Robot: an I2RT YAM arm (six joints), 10 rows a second.
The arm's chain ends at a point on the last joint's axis. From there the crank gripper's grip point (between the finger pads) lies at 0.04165 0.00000 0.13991 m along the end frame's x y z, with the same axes.
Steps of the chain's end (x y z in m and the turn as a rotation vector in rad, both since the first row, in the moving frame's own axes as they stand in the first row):
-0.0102, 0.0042, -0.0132, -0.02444, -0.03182, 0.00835
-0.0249, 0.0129, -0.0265, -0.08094, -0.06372, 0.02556
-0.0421, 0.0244, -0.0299, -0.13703, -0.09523, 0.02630
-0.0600, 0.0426, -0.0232, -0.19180, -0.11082, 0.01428
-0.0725, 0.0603, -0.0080, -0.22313, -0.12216, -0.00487
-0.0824, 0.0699, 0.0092, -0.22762, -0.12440, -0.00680
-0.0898, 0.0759, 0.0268, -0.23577, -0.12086, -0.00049
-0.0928, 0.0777, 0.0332, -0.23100, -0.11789, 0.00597
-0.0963, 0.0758, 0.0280, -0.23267, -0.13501, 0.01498
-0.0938, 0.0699, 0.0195, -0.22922, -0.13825, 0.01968
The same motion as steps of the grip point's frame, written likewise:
-0.0147, 0.0080, -0.0120, -0.02444, -0.03182, 0.00835
-0.0340, 0.0253, -0.0246, -0.08094, -0.06372, 0.02556
-0.0558, 0.0447, -0.0280, -0.13703, -0.09523, 0.02630
-0.0758, 0.0701, -0.0221, -0.19180, -0.11082, 0.01428
-0.0896, 0.0916, -0.0074, -0.22313, -0.12216, -0.00487
-0.0998, 0.1018, 0.0097, -0.22762, -0.12440, -0.00680
-0.1068, 0.1091, 0.0269, -0.23577, -0.12086, -0.00049
-0.1095, 0.1104, 0.0333, -0.23100, -0.11789, 0.00597
-0.1156, 0.1091, 0.0285, -0.23267, -0.13501, 0.01498
-0.1136, 0.1029, 0.0201, -0.22922, -0.13825, 0.01968

